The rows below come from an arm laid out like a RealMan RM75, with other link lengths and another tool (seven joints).
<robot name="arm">
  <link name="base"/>
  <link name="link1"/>
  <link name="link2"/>
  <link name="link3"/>
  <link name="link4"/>
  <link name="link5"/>
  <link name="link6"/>
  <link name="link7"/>
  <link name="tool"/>
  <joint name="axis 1" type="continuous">
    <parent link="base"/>
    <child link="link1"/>
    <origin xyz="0 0 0.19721"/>
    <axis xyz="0 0 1"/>
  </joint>
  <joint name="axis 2" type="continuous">
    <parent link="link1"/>
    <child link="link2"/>
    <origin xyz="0 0 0" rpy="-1.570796 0 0"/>
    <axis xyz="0 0 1"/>
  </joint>
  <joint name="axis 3" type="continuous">
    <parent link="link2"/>
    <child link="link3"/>
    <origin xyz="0 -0.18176 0" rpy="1.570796 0 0"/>
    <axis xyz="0 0 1"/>
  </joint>
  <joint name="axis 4" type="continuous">
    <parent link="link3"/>
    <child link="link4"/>
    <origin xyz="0 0 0" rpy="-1.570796 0 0"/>
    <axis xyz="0 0 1"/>
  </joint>
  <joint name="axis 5" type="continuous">
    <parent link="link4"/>
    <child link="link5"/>
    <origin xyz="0 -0.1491 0" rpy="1.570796 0 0"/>
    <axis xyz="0 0 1"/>
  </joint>
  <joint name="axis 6" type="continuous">
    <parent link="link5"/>
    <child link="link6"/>
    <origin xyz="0 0 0" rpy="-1.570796 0 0"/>
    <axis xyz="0 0 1"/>
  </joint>
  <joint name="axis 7" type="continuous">
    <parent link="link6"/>
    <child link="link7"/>
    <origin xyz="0 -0.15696 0" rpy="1.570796 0 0"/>
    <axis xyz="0 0 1"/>
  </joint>
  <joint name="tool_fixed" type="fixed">
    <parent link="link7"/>
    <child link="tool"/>
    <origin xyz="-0.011 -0.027 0" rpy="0 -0.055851 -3.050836"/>
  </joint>
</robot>
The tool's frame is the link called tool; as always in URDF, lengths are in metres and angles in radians. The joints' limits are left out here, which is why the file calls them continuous.
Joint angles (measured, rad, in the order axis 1, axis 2, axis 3, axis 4, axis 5, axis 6, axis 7), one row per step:
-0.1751 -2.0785 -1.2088 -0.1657 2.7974 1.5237 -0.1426
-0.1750 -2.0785 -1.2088 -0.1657 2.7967 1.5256 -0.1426
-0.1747 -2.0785 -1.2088 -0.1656 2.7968 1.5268 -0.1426
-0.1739 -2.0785 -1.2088 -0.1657 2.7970 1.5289 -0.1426
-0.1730 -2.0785 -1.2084 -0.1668 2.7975 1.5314 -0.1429
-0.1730 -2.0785 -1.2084 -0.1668 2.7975 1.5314 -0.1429
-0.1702 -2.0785 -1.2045 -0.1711 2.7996 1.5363 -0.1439
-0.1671 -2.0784 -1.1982 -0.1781 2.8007 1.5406 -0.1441
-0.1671 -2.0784 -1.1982 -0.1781 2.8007 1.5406 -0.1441
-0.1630 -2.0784 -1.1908 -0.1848 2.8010 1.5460 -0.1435
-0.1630 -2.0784 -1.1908 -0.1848 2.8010 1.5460 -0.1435
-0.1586 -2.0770 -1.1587 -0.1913 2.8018 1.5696 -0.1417
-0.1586 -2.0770 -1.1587 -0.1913 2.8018 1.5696 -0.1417
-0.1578 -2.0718 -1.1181 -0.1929 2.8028 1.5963 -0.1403
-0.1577 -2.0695 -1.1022 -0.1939 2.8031 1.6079 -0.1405
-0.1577 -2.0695 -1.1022 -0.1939 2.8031 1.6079 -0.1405
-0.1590 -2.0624 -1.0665 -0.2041 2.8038 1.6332 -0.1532
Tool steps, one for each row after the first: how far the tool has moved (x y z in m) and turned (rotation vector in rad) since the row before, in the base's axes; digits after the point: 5 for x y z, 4 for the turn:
0.00016 -0.00008 0.00025 0.0015 -0.0004 -0.0011
0.00008 -0.00012 0.00008 0.0005 -0.0001 -0.0007
0.00013 -0.00025 0.00015 0.0010 -0.0002 -0.0012
0.00041 -0.00018 0.00011 0.0009 -0.0008 -0.0026
0.00000 0.00000 0.00000 0.0000 0.0000 0.0000
0.00134 -0.00040 -0.00035 -0.0011 -0.0022 -0.0079
0.00183 -0.00021 -0.00051 -0.0014 -0.0024 -0.0099
0.00000 0.00000 0.00000 0.0000 0.0000 0.0000
0.00174 -0.00056 -0.00051 -0.0010 -0.0019 -0.0096
0.00000 0.00000 0.00000 0.0000 0.0000 0.0000
0.00603 -0.00147 -0.00259 -0.0127 0.0014 -0.0366
0.00000 0.00000 0.00000 0.0000 0.0000 0.0000
0.00641 -0.00150 -0.00289 -0.0203 0.0067 -0.0430
0.00268 -0.00065 -0.00097 -0.0075 0.0014 -0.0182
0.00000 0.00000 0.00000 0.0000 0.0000 0.0000
0.00726 -0.00057 -0.00187 -0.0198 -0.0107 -0.0477

